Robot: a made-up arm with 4 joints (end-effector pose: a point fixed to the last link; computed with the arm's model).
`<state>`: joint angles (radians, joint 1 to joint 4).
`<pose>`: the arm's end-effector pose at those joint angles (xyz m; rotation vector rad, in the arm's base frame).
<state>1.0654 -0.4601 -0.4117 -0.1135</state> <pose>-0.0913 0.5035 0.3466 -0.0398 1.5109 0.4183</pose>
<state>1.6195 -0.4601 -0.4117 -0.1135</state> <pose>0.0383 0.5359 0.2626 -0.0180 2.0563 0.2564</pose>
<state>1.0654 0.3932 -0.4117 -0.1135</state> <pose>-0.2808 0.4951 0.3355 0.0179 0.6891 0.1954</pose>
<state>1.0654 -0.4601 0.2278 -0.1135</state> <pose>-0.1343 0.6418 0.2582 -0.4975 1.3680 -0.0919</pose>
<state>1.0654 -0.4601 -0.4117 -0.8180</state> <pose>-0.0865 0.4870 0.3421 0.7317 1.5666 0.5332</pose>
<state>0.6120 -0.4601 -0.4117 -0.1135</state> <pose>-0.2145 0.4642 0.3545 -0.0541 1.0588 0.5195</pose>
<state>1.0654 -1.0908 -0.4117 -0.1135</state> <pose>0.0175 0.5365 0.2608 -0.0885 2.1182 0.5822</pose>
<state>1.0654 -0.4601 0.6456 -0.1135</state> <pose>-0.1447 0.6944 0.1599 -0.7771 1.2200 -0.4222</pose>
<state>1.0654 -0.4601 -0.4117 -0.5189</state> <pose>-0.0876 0.4939 0.3452 0.4012 1.5598 0.4887</pose>
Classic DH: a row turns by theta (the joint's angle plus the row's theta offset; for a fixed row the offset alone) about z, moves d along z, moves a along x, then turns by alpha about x. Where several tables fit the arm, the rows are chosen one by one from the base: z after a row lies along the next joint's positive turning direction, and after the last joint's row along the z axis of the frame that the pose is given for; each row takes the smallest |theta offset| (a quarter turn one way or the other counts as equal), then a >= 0, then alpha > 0; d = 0 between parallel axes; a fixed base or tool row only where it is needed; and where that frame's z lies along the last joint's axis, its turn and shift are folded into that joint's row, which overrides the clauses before.
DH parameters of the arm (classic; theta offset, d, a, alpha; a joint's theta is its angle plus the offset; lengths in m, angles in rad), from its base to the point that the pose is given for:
base (fixed): 0.3163 0.1259 -0.0122 -1.6838
joint 1: -0.5175 0.4302 -0.027 -2.6615
joint 2: -0.5411 -0.0072 0.0204 1.2674
joint 3: -1.0005 -0.4229 0.0889 0.6427
joint 4: 0 0.4211 0.0079 2.4989
tool (fixed): -1.5586 0.0409 0 0

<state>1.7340 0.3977 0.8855 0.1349</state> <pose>-0.0542 0.6898 0.0408 -1.1603 0.9872 -1.1358</pose>
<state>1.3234 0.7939 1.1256 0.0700</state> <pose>-0.0017 0.6675 0.1176 -0.5571 0.3695 -1.5692</pose>
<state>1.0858 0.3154 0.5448 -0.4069</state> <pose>-0.1599 0.6727 0.2145 -0.1123 0.6135 -0.5166</pose>
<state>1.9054 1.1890 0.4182 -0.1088</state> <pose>-0.1068 0.6977 0.1574 -0.5005 0.5330 -0.9036</pose>
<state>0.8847 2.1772 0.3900 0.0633</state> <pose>-0.2622 0.6739 0.1578 0.6706 -1.0184 -1.1581</pose>
